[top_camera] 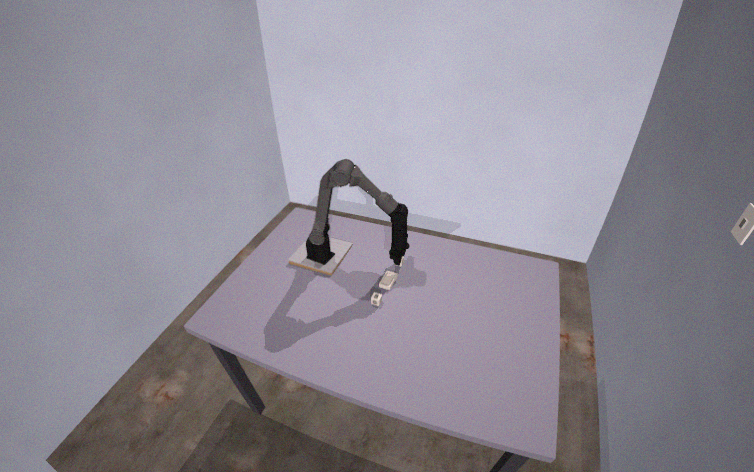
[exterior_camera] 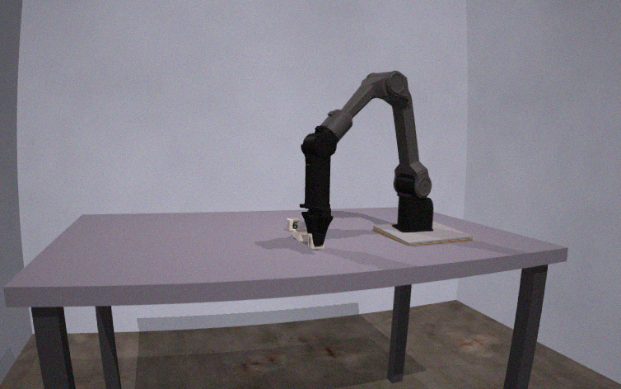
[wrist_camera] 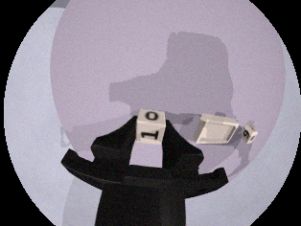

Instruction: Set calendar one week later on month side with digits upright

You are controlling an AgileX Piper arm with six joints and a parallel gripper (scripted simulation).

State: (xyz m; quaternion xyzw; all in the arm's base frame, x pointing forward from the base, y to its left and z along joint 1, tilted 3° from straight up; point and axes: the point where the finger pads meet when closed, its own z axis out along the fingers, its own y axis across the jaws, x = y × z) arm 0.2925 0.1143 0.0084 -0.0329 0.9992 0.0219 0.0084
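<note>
The tray lies 11 cm to the right of my hand, 1 cm below it and 1 cm ahead of it. Round my hand: cream cube 22 cm to the right, 1 cm ahead.
</note>
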